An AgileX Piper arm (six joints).
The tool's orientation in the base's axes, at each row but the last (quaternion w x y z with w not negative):
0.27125, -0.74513, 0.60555, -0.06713
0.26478, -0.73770, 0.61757, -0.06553
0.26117, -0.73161, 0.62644, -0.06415
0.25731, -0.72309, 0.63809, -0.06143
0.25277, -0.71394, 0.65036, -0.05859
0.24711, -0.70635, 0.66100, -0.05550
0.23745, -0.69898, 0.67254, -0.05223
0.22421, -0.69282, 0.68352, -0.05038
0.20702, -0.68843, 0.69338, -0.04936
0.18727, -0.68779, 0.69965, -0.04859
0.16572, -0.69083, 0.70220, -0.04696
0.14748, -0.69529, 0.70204, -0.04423
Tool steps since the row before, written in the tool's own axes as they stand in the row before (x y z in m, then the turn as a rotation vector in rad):
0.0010, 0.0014, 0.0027, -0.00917, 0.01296, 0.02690
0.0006, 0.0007, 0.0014, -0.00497, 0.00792, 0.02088
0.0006, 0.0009, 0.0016, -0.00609, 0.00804, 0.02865
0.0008, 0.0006, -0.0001, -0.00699, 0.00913, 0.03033
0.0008, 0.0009, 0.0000, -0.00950, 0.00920, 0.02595
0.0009, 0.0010, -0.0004, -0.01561, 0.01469, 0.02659
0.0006, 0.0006, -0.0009, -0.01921, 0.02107, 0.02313
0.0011, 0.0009, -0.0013, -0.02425, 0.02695, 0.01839
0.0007, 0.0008, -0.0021, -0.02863, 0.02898, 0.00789
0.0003, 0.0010, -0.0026, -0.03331, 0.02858, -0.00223
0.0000, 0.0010, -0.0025, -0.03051, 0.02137, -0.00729
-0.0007, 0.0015, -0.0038, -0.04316, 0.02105, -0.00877
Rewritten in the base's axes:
0.0002, -0.0002, -0.0032, -0.00206, 0.01575, -0.02690
0.0001, -0.0002, -0.0017, 0.00077, 0.01040, -0.02036
0.0000, -0.0002, -0.0019, 0.00370, 0.01380, -0.02680
-0.0004, -0.0008, -0.0004, 0.00327, 0.01509, -0.02852
-0.0007, -0.0008, -0.0006, 0.00103, 0.01625, -0.02415
-0.0010, -0.0010, -0.0003, -0.00442, 0.02228, -0.02551
-0.0008, -0.0008, 0.0004, -0.01194, 0.02496, -0.02414
-0.0013, -0.0013, 0.0006, -0.01946, 0.02890, -0.02094
-0.0015, -0.0011, 0.0015, -0.02523, 0.03100, -0.01115
-0.0018, -0.0007, 0.0020, -0.02826, 0.03365, -0.00074
-0.0017, -0.0004, 0.0021, -0.02286, 0.02977, 0.00568
-0.0025, 0.0002, 0.0033, -0.02308, 0.04206, 0.00901

